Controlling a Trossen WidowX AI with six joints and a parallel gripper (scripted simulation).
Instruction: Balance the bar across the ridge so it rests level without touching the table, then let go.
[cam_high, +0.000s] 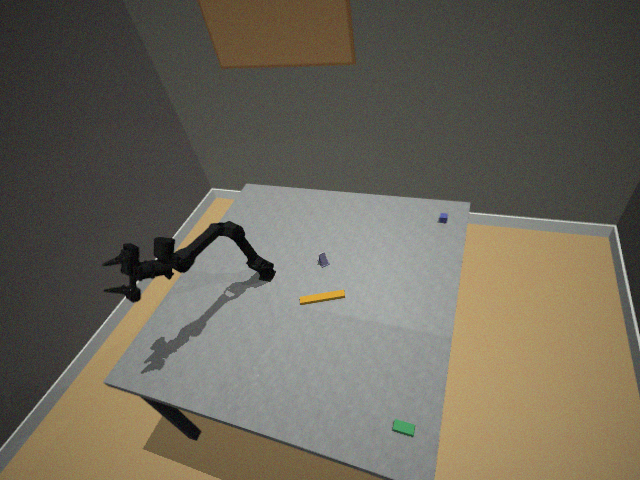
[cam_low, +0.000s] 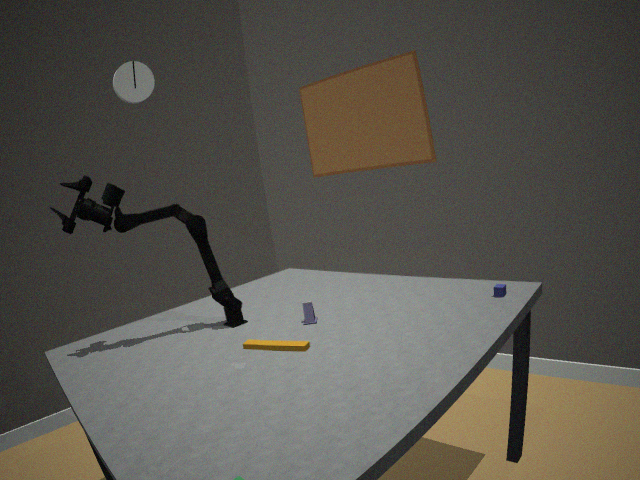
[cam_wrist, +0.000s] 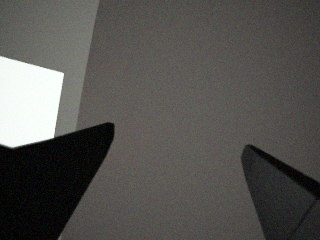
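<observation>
Right now the orange bar is 540 mm below my gripper tip, 480 mm ahead of it and 430 mm to the left of it. From my gripper tip the other things lie so: blue cube 1000 mm to the left, 920 mm ahead, 530 mm below; then flat green block 920 mm ahead, 540 mm below.
</observation>
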